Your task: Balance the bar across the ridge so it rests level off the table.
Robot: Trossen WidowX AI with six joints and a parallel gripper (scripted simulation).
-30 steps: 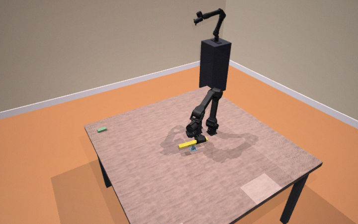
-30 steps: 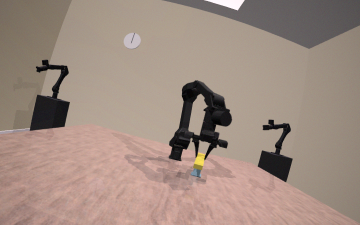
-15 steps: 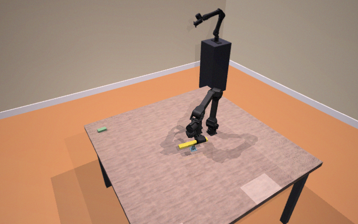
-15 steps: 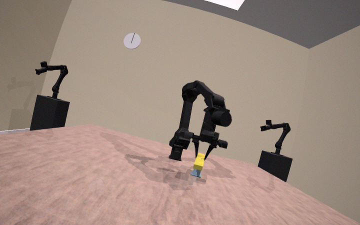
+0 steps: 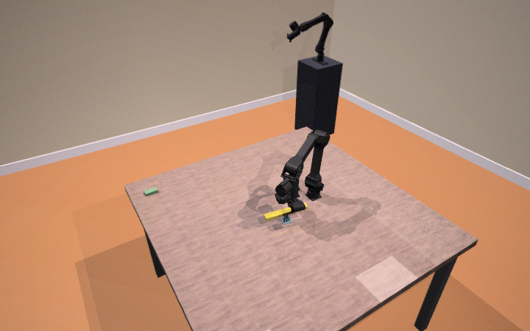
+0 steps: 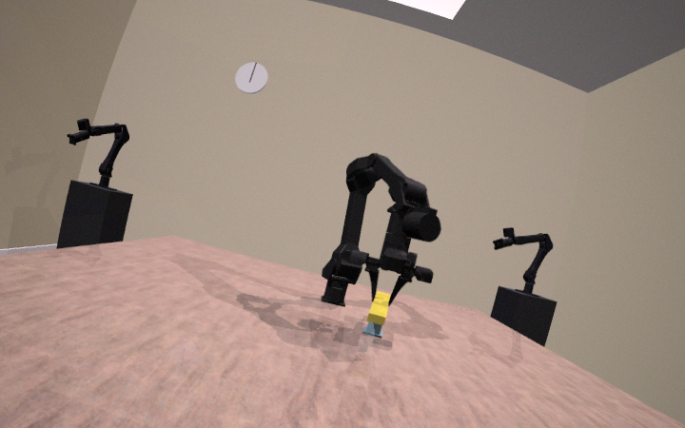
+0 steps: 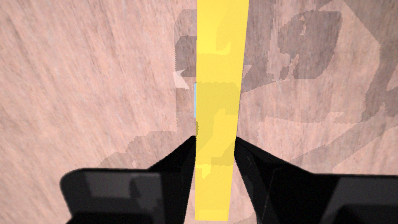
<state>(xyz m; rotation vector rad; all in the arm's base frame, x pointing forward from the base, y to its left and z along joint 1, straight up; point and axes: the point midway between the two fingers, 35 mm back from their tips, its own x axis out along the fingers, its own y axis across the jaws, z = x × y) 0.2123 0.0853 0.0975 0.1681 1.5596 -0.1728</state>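
Right now my gripper tip is 30 mm short of the bar and 10 mm to the left of it. The rest, counted from my gripper tip: green block (530 mm ahead, 590 mm to the right, 50 mm below).
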